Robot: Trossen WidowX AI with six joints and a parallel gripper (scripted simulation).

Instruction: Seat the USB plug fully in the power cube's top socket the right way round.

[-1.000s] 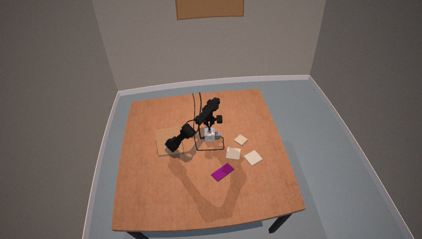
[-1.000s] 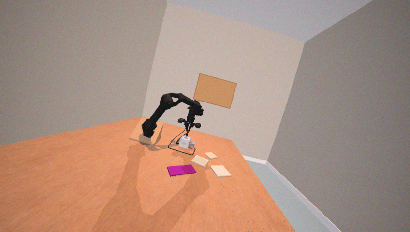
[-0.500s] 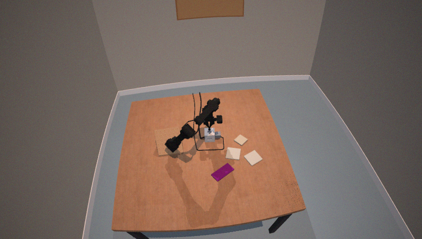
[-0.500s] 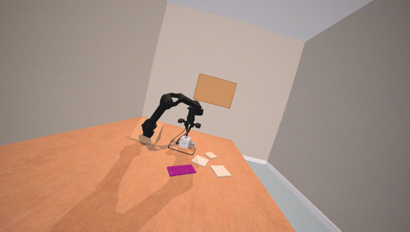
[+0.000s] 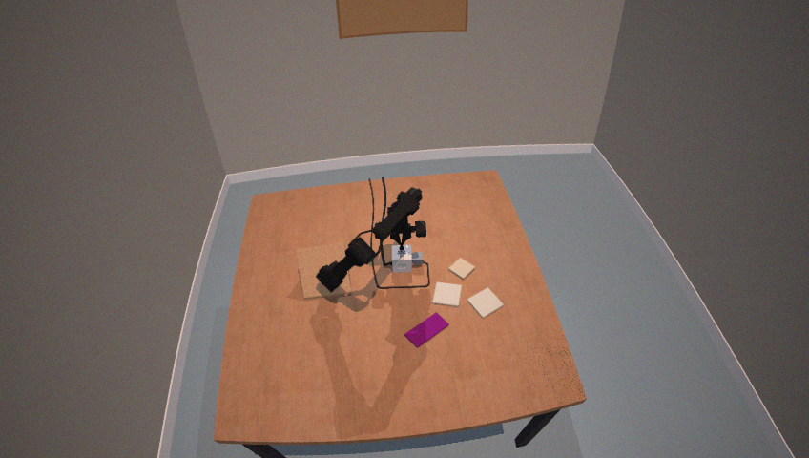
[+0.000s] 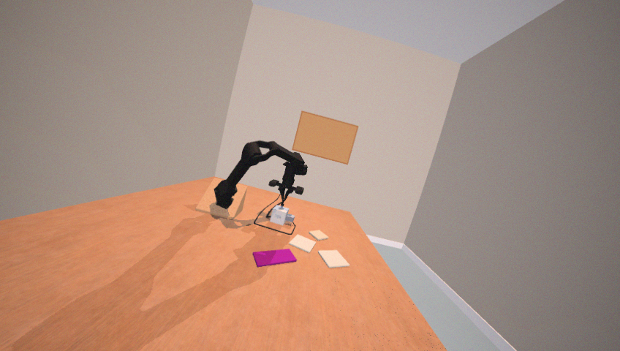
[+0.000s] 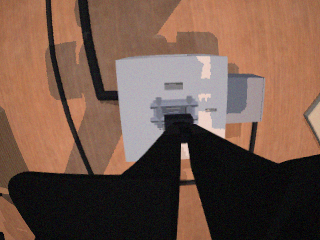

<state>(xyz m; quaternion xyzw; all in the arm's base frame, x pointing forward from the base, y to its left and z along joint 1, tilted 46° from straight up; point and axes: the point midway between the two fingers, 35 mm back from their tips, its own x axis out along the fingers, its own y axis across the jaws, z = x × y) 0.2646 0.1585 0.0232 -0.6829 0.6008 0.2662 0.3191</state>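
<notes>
The USB plug lies 2 cm below my gripper tip. From my gripper tip the other things lie so: magenta card (7 cm ahead, 32 cm to the right, 12 cm below); USB socket (5 cm below).
</notes>
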